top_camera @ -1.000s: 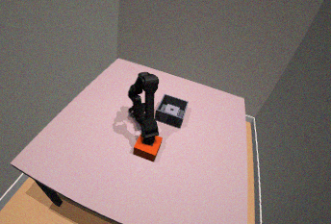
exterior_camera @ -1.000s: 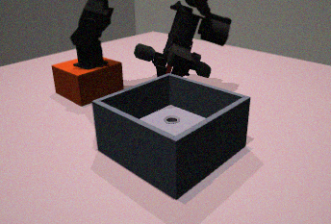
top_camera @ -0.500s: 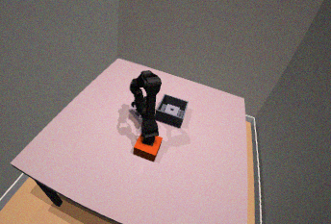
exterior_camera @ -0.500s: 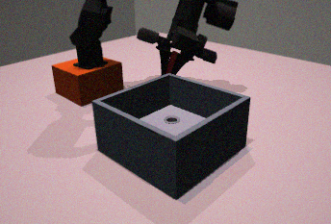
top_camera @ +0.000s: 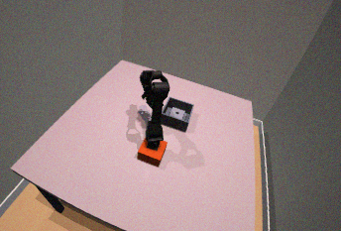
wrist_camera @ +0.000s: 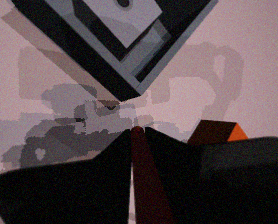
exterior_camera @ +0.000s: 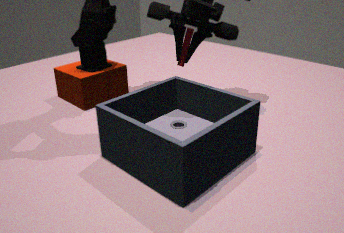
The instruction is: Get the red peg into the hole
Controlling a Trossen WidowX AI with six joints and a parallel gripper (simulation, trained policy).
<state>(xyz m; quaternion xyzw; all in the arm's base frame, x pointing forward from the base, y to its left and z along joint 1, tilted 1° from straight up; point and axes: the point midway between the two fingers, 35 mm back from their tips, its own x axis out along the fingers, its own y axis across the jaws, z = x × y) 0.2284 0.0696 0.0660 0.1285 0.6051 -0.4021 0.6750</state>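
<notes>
My gripper tip is 10 cm short of the grey plate, 14 cm to the left of it and 7 cm above it. Round my gripper tip: red peg: 1 cm to the left, 3 cm above; dark box: 10 cm ahead, 14 cm to the right, 9 cm below.
</notes>
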